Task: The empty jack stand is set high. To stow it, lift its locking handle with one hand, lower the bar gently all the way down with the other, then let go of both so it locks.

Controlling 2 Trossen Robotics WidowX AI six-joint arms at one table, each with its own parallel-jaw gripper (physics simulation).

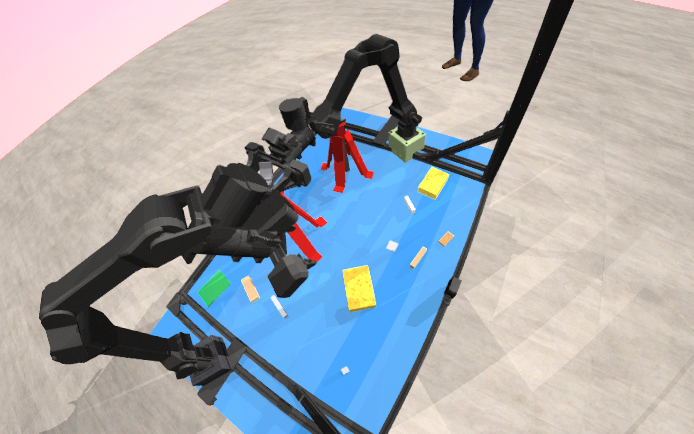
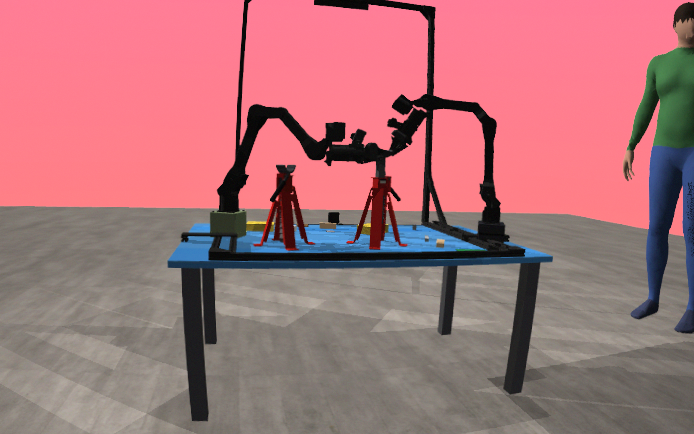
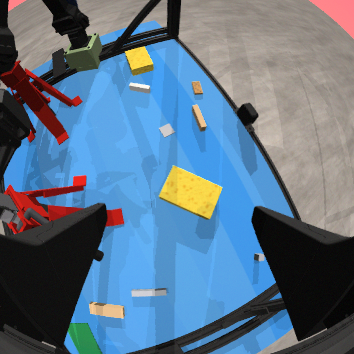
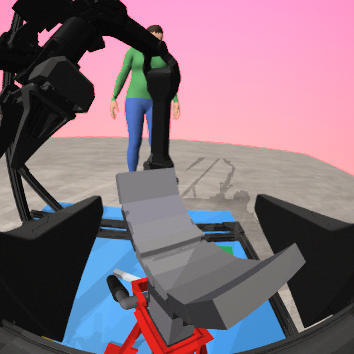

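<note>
The high-set jack stand is red, with its left-behind legs (image 1: 304, 243) (image 2: 377, 214) (image 3: 62, 214) upright on the table. Its grey saddle (image 1: 265, 171) (image 4: 165, 245) tops the raised bar (image 2: 380, 167). Its locking handle (image 2: 395, 194) (image 4: 117, 288) has a black grip and slants down at the side. My right gripper (image 1: 273, 164) (image 2: 382, 152) (image 4: 180, 203) is open, with its fingers on either side of the saddle, not clamped on it. My left gripper (image 2: 395, 148) (image 3: 181, 213) is open and empty, above the handle and apart from it. Contact at the saddle is unclear.
A second red jack stand (image 1: 339, 158) (image 2: 285, 209) has its saddle low. Yellow sponges (image 1: 359, 288) (image 1: 433, 183), a green piece (image 1: 213, 288) and several small blocks lie on the blue table (image 1: 327, 337). A black frame (image 1: 271, 381) borders it.
</note>
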